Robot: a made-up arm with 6 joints. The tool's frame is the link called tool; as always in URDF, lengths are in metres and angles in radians.
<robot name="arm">
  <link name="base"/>
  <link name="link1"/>
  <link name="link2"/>
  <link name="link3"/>
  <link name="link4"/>
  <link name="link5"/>
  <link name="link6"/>
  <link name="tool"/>
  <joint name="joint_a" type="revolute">
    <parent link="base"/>
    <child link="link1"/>
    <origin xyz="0 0 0.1"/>
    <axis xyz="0 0 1"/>
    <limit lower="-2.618" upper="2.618"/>
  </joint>
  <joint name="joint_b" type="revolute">
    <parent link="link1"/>
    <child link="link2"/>
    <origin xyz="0 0 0"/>
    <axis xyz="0.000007 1 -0.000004"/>
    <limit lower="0" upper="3.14"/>
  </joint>
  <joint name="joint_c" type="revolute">
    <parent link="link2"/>
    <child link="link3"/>
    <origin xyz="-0.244 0 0.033"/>
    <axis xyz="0.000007 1 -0.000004"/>
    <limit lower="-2.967" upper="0"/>
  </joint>
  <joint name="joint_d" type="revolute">
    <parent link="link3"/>
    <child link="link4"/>
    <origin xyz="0.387 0 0.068"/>
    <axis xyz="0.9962 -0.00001 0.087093"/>
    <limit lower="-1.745" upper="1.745"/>
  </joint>
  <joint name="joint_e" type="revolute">
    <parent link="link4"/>
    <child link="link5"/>
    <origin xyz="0 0 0"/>
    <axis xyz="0.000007 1 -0.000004"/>
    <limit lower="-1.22" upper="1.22"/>
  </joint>
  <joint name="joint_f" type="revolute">
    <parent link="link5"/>
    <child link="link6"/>
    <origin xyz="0.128 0 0.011"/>
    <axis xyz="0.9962 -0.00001 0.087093"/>
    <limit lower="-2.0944" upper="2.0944"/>
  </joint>
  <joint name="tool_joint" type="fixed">
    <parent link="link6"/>
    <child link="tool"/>
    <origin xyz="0 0 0" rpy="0 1.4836 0"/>
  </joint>
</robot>
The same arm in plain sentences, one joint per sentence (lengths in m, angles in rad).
The arm has six revolute joints in a row. What follows holds with every joint at zero, and every direction is one of the base frame's. The first joint is mounted 0.1 m along +z from the base frame's origin and rotates about +z, from -2.618 to 2.618 rad. The second joint is mounted at the same point as the first joint and rotates about +y, from 0 to 3.14 rad. The third joint is mounted 0.244 m along -x and 0.033 m along +z from the second joint and rotates about +y, from -2.967 to 0 rad. The fourth joint is mounted 0.387 m along +x and 0.068 m along +z from the third joint and rotates about the direction (0.9962, 0, 0.0871), from -1.745 to 1.745 rad. The fifth joint is mounted at the same point as the fourth joint and rotates about +y, from -1.22 to 1.22 rad. The sixth joint is mounted 0.128 m along +x and 0.011 m along +z from the fifth joint and rotates about the direction (0.9962, 0, 0.0871), from -2.0944 to 2.0944 rad. The tool frame, which is the frame that the pose is given for, is mounted at the same point as the sixth joint; its axes are the base frame's turned by roll 0, pitch 1.4836 and yaw 0 rad (as in URDF: about the fixed x, then y, then z).
